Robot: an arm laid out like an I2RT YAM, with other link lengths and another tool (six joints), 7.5 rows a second.
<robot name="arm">
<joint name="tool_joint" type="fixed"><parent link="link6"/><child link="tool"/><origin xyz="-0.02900 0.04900 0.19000" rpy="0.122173 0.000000 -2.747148"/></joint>
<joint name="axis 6" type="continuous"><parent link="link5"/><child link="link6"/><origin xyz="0.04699 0.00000 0.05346" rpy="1.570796 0.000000 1.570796"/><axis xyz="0 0 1"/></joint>
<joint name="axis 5" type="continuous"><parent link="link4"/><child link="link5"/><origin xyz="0.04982 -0.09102 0.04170" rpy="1.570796 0.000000 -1.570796"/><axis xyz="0 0 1"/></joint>
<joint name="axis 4" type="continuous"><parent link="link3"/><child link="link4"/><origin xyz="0.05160 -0.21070 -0.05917"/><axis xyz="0 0 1"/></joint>
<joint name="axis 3" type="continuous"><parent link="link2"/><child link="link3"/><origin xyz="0.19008 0.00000 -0.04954" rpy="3.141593 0.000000 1.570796"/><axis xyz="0 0 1"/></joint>
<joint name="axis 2" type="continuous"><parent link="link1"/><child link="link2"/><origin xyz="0.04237 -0.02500 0.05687" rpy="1.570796 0.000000 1.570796"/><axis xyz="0 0 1"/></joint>
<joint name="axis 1" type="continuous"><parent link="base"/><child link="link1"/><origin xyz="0.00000 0.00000 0.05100" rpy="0.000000 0.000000 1.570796"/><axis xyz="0 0 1"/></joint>
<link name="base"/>
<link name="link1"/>
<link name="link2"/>
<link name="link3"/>
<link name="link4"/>
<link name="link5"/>
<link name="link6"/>
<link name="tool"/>
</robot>
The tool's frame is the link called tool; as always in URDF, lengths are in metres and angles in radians. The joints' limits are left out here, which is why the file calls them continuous.
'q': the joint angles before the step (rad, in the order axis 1, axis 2, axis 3, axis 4, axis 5, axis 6). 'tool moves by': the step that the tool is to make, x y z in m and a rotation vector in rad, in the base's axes. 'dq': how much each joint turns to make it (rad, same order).
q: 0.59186 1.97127 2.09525 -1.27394 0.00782 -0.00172
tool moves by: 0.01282 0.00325 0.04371 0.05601 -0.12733 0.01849
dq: 0.00000 -0.11290 0.00004 0.02439 0.01297 -0.02785
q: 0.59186 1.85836 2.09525 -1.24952 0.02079 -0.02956
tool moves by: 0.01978 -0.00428 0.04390 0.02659 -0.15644 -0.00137
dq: 0.00000 -0.09916 0.00002 0.04731 0.05341 -0.03739
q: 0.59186 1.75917 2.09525 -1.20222 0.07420 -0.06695
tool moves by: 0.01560 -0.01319 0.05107 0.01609 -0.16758 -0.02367
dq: -0.00039 -0.11062 0.00002 0.04195 0.07323 -0.04006
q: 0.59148 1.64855 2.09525 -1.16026 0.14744 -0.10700
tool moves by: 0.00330 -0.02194 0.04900 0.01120 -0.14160 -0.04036
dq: -0.00346 -0.11596 0.00001 0.01412 0.07132 -0.03358
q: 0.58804 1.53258 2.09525 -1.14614 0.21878 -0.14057
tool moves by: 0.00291 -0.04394 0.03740 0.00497 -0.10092 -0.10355
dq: -0.05532 -0.10376 0.00037 -0.01142 0.06675 -0.01832
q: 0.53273 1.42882 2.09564 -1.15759 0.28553 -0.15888
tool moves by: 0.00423 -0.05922 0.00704 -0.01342 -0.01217 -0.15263
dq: -0.12133 -0.04806 0.00154 -0.04463 0.03584 -0.00078
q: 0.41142 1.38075 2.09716 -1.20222 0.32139 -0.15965
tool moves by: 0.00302 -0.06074 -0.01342 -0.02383 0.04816 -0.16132
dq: -0.15103 0.00383 0.00005 -0.04924 0.01224 -0.00075
